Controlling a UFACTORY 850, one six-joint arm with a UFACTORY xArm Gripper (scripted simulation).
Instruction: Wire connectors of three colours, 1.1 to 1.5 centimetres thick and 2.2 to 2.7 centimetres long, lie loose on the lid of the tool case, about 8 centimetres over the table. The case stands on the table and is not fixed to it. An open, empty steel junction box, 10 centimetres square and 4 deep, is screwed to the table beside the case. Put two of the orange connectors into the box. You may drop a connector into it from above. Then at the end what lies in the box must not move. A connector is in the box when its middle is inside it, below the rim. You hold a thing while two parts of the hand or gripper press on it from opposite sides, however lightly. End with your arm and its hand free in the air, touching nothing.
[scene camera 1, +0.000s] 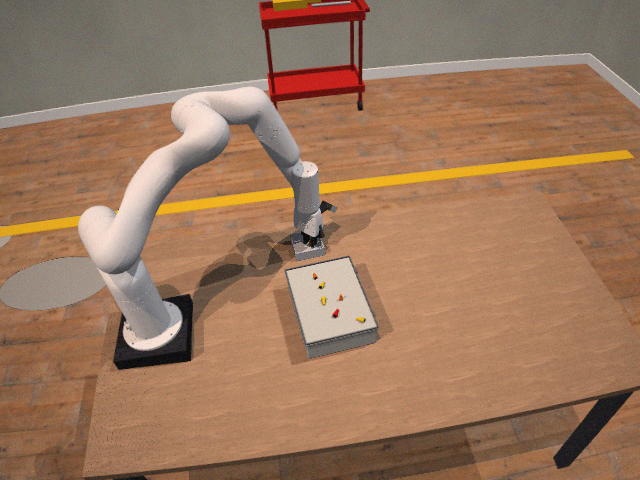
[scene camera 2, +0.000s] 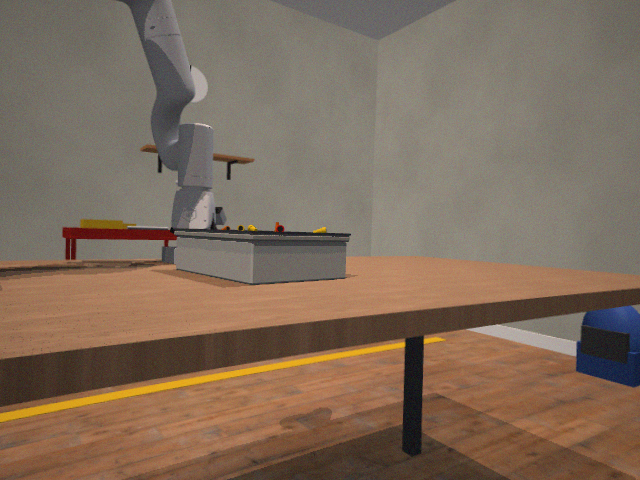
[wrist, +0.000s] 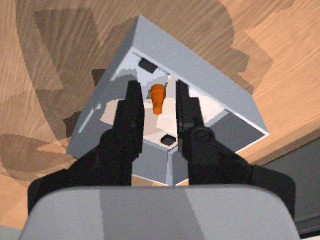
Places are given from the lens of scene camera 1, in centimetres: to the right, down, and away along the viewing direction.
my gripper (scene camera 1: 310, 243): -3, 1, 180
grey tool case (scene camera 1: 323, 334): 1, 27, 143
